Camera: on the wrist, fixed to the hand. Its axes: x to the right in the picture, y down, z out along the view.
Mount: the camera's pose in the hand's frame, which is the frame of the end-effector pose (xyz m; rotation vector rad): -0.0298 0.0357 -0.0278 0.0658 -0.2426 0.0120
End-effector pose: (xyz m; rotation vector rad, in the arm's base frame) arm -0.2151 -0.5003 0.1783 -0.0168 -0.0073 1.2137
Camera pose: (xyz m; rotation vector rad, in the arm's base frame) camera -0.2586 -0.5160 0.1500 0.1882 -0.1795 1.2213
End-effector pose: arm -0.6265 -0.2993 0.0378 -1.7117 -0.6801 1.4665
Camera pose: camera -0.6081 -0.3490 0.0266 -1.5046 -0.7405 1.7036
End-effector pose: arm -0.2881 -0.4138 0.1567 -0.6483 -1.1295 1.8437
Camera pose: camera -0.2660 -0.4353 0.1121 -0.4018 -1.2156 2.0006
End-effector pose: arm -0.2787 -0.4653 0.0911 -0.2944 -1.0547 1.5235
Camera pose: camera -0.2747 -0.4755 0.0380 -0.0707 -1.1903 1.6300
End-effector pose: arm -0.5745 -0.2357 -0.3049 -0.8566 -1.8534 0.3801
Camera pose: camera -0.5290 -0.2351 -0.3343 -0.8052 -2.0465 0.5704
